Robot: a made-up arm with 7 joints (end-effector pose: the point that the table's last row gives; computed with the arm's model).
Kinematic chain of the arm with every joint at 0, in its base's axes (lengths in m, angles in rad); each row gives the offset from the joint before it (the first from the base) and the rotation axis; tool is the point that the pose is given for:
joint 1: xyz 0 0 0.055 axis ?
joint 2: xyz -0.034 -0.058 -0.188 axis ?
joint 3: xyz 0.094 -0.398 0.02 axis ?
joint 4: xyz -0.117 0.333 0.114 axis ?
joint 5: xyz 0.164 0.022 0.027 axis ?
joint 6: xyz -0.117 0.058 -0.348 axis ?
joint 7: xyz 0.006 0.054 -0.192 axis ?
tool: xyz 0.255 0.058 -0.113
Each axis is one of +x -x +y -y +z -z.
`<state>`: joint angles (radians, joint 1 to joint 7).
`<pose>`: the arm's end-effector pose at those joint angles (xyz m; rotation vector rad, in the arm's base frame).
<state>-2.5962 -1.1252 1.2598 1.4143 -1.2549 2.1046 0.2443</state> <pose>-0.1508 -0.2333 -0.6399 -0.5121 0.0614 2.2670</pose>
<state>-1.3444 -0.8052 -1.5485 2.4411 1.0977 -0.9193 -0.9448</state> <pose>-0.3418 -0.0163 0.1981 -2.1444 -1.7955 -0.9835</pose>
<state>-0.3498 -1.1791 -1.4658 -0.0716 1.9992 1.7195 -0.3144</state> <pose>0.5736 0.5032 -0.3732 1.8357 1.2797 -1.8552</pose>
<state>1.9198 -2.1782 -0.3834 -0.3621 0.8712 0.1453 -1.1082</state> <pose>0.3741 -0.2333 -0.2418 0.6119 -1.0490 -1.5883</pose>
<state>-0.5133 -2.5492 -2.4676 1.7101 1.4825 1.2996 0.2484</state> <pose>-0.1047 -0.5666 -0.0347 -1.1385 -0.8451 -2.3518</pose>
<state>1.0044 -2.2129 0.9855 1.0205 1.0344 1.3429 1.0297</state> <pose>0.5017 -0.4209 -0.0779 -2.5951 -0.4097 -0.1352</pose>
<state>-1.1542 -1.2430 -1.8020 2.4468 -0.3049 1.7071 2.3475</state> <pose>0.1839 -0.0476 0.4396 0.4047 -0.7437 -1.0435</pose>
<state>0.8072 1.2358 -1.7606 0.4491 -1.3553 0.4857 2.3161</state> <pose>0.5191 0.4008 -0.2684 -1.5362 -1.2531 -0.1591</pose>
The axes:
joint 1: -y
joint 2: +x
joint 3: -y
joint 4: -z
joint 5: +y
joint 6: +z
joint 7: -x

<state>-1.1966 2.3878 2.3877 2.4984 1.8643 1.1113 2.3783</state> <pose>-0.4031 -0.0367 0.2500 0.3076 -0.1257 -3.0866</pose>
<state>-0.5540 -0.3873 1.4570 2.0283 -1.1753 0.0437 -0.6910</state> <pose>-0.0243 -0.9302 0.0231 0.0008 -2.0592 -1.2157</pose>
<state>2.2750 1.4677 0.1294 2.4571 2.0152 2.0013 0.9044</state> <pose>-0.0377 -0.7509 0.4367 -2.5606 0.9694 -1.5184</pose>
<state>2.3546 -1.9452 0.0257 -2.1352 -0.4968 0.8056 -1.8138</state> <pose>0.4645 -0.3253 -0.2545 0.3071 0.5705 0.1654</pose>
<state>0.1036 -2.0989 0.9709 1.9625 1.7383 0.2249 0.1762</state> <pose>0.1744 0.0700 -0.5605 -0.2542 -0.1657 -0.3429</pose>
